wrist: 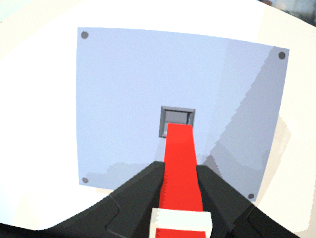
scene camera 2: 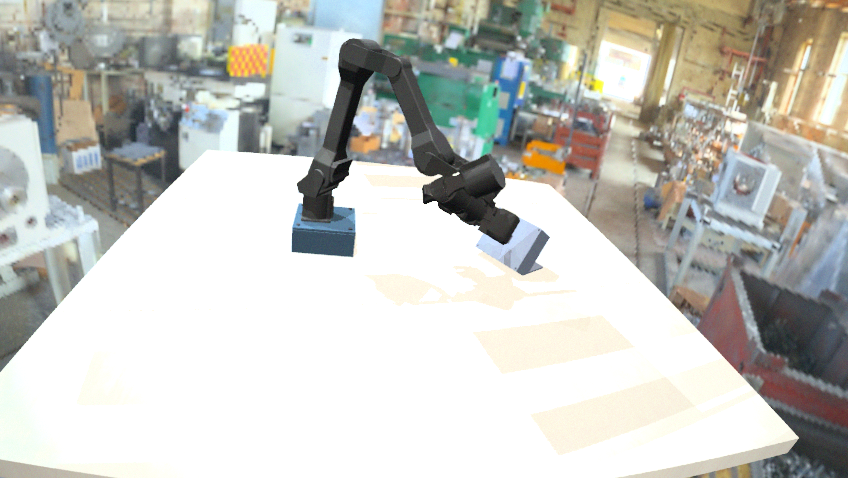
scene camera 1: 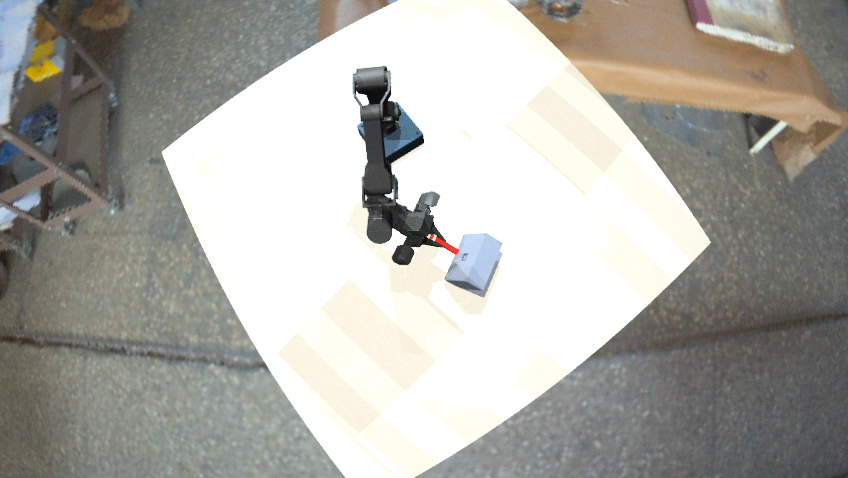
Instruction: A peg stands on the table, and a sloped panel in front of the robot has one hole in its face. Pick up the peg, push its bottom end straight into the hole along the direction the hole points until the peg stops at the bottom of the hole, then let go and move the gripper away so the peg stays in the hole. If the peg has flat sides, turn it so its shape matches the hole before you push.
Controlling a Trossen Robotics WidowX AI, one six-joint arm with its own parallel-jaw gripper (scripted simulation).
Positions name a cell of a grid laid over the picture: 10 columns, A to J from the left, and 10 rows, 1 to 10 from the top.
Labels:
My gripper shows in the wrist view (F8), in scene camera 2 (F5) and in scene camera 1 (F6).

